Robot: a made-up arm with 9 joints. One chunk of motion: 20 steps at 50 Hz.
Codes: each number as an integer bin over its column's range. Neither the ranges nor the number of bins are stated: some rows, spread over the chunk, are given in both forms.
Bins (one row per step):
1: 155 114 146 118 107 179
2: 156 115 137 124 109 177
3: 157 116 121 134 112 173
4: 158 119 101 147 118 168
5: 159 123 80 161 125 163
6: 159 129 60 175 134 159
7: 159 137 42 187 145 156
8: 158 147 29 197 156 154
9: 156 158 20 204 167 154
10: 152 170 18 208 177 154
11: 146 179 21 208 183 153
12: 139 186 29 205 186 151
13: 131 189 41 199 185 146
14: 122 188 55 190 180 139
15: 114 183 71 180 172 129
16: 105 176 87 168 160 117
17: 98 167 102 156 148 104
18: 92 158 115 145 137 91
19: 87 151 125 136 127 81
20: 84 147 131 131 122 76
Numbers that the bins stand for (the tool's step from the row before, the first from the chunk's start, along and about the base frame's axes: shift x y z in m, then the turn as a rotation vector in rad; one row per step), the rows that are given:
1: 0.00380 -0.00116 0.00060 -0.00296 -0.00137 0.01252
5: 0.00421 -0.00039 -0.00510 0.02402 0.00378 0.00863
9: 0.00391 0.00263 -0.01027 0.05100 0.01581 0.00644
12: 0.00217 0.00505 -0.00950 0.05163 0.02125 0.00571
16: -0.00129 0.00418 -0.00449 0.02841 0.01380 -0.00255
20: -0.00344 0.00168 -0.00070 0.00520 0.00293 -0.01252
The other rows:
2: 0.00391 -0.00108 -0.00018 0.00080 -0.00080 0.01204
3: 0.00401 -0.00099 -0.00156 0.00708 0.00006 0.01106
4: 0.00411 -0.00073 -0.00329 0.01524 0.00178 0.00985
6: 0.00421 0.00013 -0.00682 0.03280 0.00636 0.00766
7: 0.00421 0.00082 -0.00838 0.04033 0.00951 0.00693
8: 0.00411 0.00168 -0.00950 0.04661 0.01266 0.00644
10: 0.00350 0.00367 -0.01045 0.05351 0.01867 0.00644
11: 0.00289 0.00444 -0.01019 0.05351 0.02039 0.00620
13: 0.00136 0.00531 -0.00846 0.04786 0.02096 0.00450
14: 0.00044 0.00522 -0.00725 0.04222 0.01953 0.00280
15: -0.00038 0.00479 -0.00587 0.03594 0.01724 0.00036
17: -0.00201 0.00341 -0.00320 0.02088 0.01037 -0.00571
18: -0.00262 0.00263 -0.00208 0.01398 0.00722 -0.00887
19: -0.00313 0.00203 -0.00122 0.00833 0.00436 -0.01131

